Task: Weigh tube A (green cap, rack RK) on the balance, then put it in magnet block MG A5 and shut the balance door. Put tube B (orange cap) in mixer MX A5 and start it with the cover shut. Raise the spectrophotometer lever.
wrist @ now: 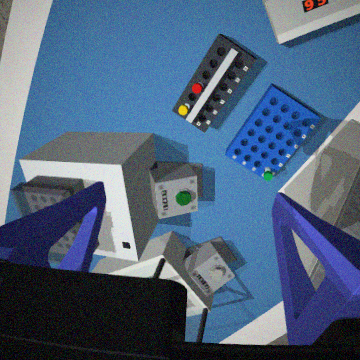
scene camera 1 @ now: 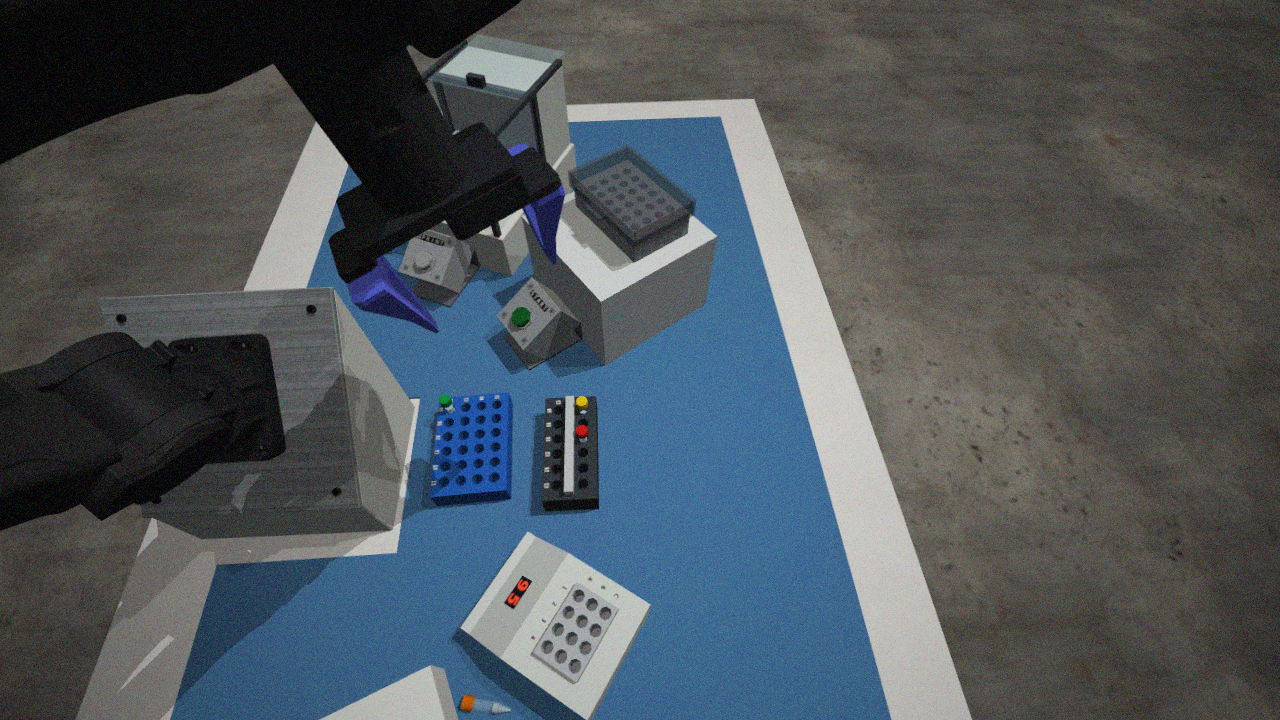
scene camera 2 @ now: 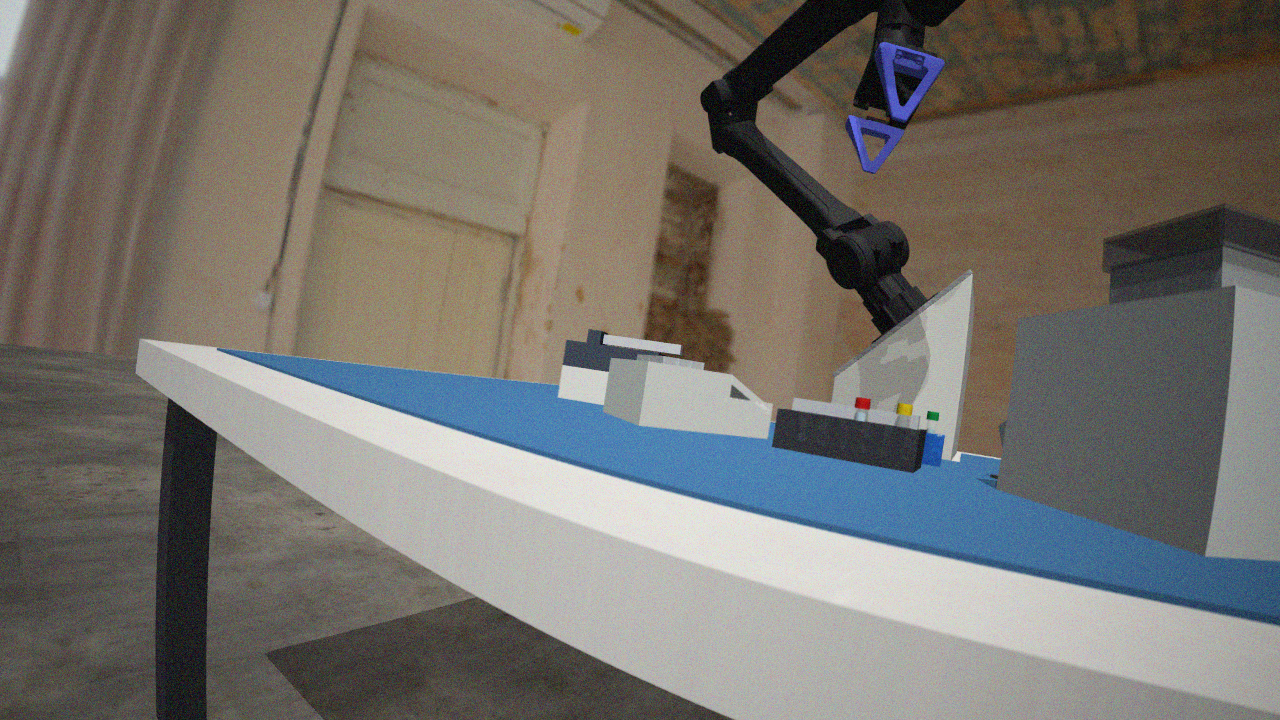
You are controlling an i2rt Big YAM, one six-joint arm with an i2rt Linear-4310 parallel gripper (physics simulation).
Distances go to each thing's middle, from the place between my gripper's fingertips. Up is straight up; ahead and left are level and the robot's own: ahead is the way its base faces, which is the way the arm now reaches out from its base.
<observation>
I see the dark cover (scene camera 1: 633,196) 27 cm to the left of my hand, 14 cm below it and 12 cm ahead of it. The rest, counted from my hand: balance (scene camera 1: 517,90): 46 cm to the left, 20 cm below, 9 cm behind; mixer (scene camera 1: 623,296): 26 cm to the left, 22 cm below, 10 cm ahead.
</observation>
